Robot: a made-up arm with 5 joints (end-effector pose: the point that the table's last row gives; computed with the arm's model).
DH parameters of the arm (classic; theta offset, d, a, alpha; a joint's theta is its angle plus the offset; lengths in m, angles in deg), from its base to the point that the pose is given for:
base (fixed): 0 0.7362 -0.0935 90
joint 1: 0 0.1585 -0.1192 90
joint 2: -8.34 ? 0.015 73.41
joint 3: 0 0.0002 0.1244 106.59
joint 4: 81.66 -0.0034 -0.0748 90
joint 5: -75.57 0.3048 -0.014 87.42
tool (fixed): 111.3 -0.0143 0 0
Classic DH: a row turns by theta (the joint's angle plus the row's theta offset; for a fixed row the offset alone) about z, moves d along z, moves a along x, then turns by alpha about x.
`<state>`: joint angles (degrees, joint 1 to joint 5).
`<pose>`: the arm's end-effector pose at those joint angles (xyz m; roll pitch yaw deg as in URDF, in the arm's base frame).
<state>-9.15 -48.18 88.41 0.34 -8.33</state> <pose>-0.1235 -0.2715 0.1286 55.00 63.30 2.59</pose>
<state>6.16 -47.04 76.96 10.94 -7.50</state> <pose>0.0543 -0.1631 0.1258 77.81 44.91 24.45</pose>
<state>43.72 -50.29 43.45 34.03 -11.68</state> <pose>0.3097 0.1322 0.4140 66.00 1.19 65.21</pose>
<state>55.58 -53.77 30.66 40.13 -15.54</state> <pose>0.2756 0.2106 0.5108 47.82 -0.91 83.91</pose>
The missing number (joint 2, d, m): 0.234
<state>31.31 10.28 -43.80 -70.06 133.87</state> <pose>0.0044 -0.4539 0.6156 -51.37 -1.60 -68.82</pose>
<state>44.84 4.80 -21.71 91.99 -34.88</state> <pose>0.0487 0.1691 0.6527 5.34 2.58 114.86</pose>
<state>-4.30 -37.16 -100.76 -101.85 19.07</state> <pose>0.0109 -0.2782 0.5330 -146.14 15.38 -44.59</pose>
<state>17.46 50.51 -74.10 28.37 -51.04</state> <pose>-0.0612 -0.1140 0.9043 -50.65 -50.42 81.13</pose>
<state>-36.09 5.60 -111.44 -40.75 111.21</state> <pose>-0.1233 -0.3503 0.8815 -80.56 -23.72 -43.79</pose>
